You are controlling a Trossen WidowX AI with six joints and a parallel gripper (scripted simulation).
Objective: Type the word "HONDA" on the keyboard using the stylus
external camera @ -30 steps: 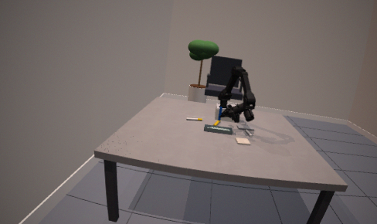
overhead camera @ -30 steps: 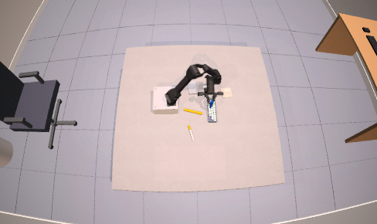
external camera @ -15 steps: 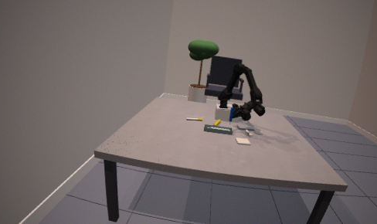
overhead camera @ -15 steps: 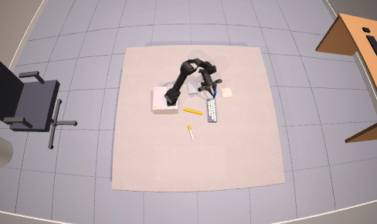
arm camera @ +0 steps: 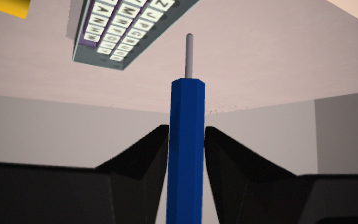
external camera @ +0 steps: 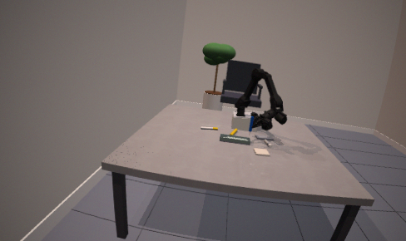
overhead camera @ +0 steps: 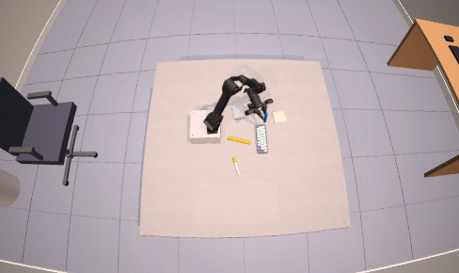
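My gripper tip is now 170 mm past the yellow bar, 100 mm above it and 80 mm to the left of it. Round my gripper tip: grey stylus tip (50 mm below); then blue stylus (10 mm below); then tan pad (120 mm ahead, 110 mm below, 70 mm to the left).
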